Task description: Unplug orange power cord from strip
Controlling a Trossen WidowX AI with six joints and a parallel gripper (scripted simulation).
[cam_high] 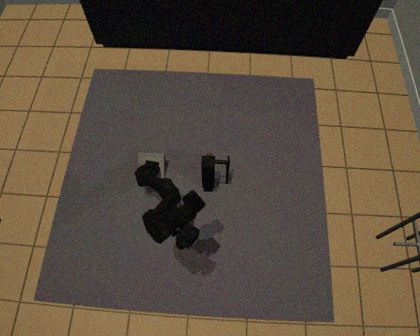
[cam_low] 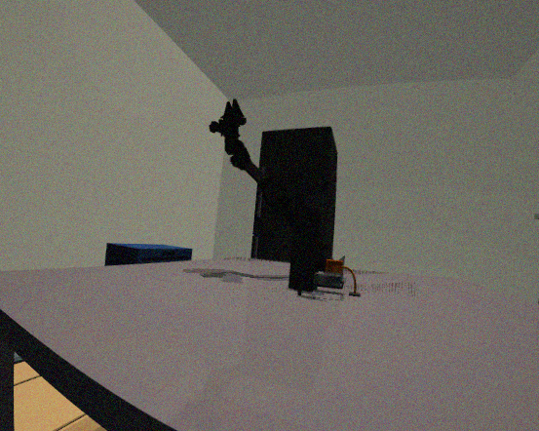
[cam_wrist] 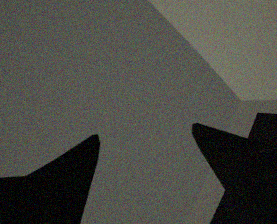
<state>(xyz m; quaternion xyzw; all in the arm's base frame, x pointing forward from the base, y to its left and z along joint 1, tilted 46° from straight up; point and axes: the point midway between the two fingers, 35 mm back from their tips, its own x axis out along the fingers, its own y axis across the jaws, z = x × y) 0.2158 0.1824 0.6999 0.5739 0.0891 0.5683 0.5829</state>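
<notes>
The orange plug lies 590 mm below my gripper tip and 410 mm to the left of it.
</notes>
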